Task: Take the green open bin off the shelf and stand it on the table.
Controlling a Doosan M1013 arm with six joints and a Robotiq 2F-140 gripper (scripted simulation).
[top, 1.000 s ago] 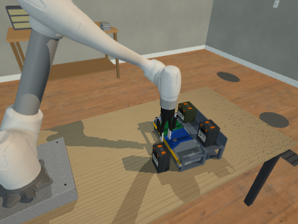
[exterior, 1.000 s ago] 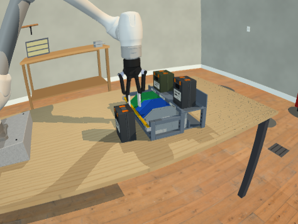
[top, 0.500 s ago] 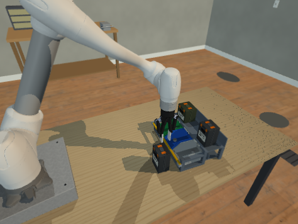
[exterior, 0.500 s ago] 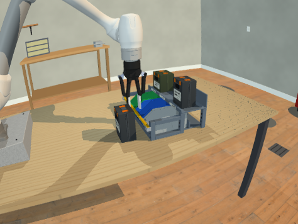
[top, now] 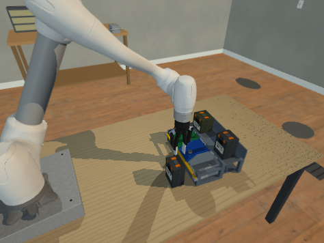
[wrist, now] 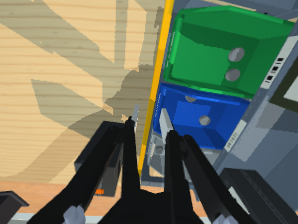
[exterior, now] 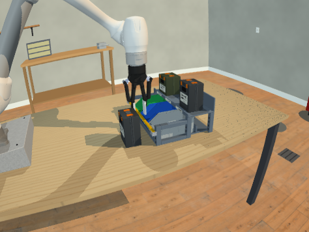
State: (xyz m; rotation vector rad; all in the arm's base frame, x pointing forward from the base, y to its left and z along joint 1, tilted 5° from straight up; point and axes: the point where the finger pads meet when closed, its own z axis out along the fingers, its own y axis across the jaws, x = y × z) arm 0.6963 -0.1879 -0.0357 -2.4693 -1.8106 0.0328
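My hand is 30 mm above the thin yellow bar. From my hand the other things lie so: green open bin 130 mm ahead, 80 mm to the left, 50 mm below; then grey bin 70 mm ahead, 140 mm to the right, 50 mm below; then blue bin 100 mm ahead, 30 mm to the right, 50 mm below.
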